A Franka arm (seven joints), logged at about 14 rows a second.
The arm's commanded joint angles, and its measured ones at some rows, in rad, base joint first. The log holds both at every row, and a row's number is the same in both.
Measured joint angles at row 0:
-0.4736, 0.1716, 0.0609, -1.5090, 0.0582, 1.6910, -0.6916
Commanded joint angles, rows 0 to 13:
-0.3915, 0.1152, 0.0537, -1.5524, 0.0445, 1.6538, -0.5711
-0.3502, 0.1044, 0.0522, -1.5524, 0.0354, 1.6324, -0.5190
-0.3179, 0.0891, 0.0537, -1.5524, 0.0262, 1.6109, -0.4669
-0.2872, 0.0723, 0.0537, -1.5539, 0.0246, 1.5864, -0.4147
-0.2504, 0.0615, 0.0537, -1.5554, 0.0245, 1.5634, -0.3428
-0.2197, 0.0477, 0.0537, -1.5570, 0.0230, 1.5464, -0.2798
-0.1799, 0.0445, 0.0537, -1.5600, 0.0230, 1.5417, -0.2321
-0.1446, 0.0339, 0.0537, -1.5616, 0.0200, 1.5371, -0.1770
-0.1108, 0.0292, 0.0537, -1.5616, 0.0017, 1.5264, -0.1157
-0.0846, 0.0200, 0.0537, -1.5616, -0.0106, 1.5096, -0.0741
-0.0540, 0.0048, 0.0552, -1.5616, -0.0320, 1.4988, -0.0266
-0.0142, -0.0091, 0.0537, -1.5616, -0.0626, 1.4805, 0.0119
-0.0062, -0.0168, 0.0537, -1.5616, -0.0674, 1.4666, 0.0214
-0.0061, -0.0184, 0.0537, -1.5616, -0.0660, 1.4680, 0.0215
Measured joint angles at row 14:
-0.0222, 0.0216, 0.0659, -1.5346, -0.0443, 1.4810, -0.0038
